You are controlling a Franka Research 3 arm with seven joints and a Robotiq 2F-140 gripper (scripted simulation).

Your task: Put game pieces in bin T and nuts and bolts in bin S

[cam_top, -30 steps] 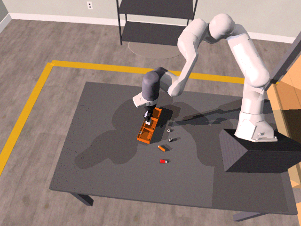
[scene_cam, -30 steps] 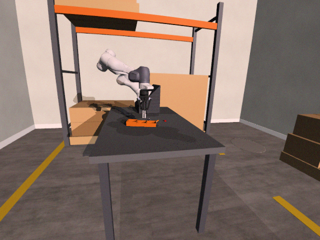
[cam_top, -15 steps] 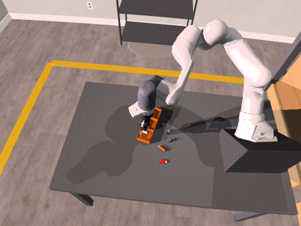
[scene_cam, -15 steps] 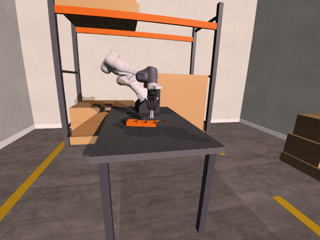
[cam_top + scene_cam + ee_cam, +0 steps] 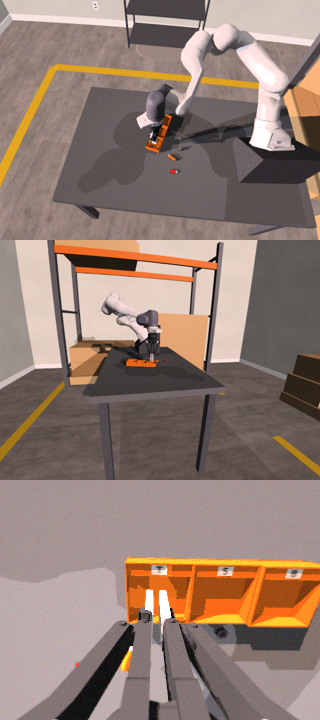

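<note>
Right now my hand is 100 mm past the dark nut, 80 mm to the left of it and 70 mm above it. From my hand the other things lie so: orange bin tray 80 mm to the right, 60 mm below, 20 mm behind; then grey nut 150 mm behind, 70 mm below, 50 mm to the right; then orange cylinder 100 mm behind, 80 mm to the left, 70 mm below.
</note>
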